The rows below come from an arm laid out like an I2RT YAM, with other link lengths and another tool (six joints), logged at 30 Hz.
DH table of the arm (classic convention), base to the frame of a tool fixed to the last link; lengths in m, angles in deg. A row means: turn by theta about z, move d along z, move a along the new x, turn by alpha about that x. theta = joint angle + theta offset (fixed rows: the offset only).
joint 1: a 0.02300, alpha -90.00, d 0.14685, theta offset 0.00
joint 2: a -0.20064, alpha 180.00, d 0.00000, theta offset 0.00
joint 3: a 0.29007, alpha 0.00, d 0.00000, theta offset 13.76
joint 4: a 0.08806, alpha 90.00, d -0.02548, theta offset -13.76
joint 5: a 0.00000, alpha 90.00, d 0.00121, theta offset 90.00
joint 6: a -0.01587, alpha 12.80, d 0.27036, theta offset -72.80
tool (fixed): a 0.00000, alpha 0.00, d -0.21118, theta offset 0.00
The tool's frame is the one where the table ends.
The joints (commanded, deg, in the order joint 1, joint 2, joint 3, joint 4, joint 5, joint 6), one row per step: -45.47, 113.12, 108.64, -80.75, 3.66, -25.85; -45.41, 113.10, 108.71, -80.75, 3.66, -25.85; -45.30, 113.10, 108.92, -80.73, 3.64, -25.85; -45.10, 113.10, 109.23, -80.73, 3.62, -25.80; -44.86, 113.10, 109.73, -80.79, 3.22, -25.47; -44.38, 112.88, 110.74, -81.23, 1.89, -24.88; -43.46, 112.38, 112.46, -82.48, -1.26, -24.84; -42.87, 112.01, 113.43, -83.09, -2.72, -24.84; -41.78, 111.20, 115.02, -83.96, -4.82, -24.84; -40.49, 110.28, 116.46, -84.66, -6.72, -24.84
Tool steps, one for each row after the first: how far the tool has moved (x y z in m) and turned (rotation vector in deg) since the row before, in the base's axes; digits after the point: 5 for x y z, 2 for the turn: 0.00038, 0.00020, 0.00048, -0.06, -0.06, 0.06; 0.00089, 0.00020, 0.00104, -0.15, -0.18, 0.11; 0.00141, 0.00056, 0.00154, -0.20, -0.24, 0.15; 0.00191, 0.00109, 0.00213, -0.02, -0.63, -0.05; 0.00341, 0.00341, 0.00525, 0.41, -1.55, 0.04; 0.00620, 0.00765, 0.00911, 1.58, -2.87, 1.27; 0.00349, 0.00454, 0.00603, 0.56, -1.52, 0.79; 0.00568, 0.00818, 0.01148, 0.50, -2.53, 1.42; 0.00596, 0.00941, 0.01163, 0.31, -2.48, 1.64
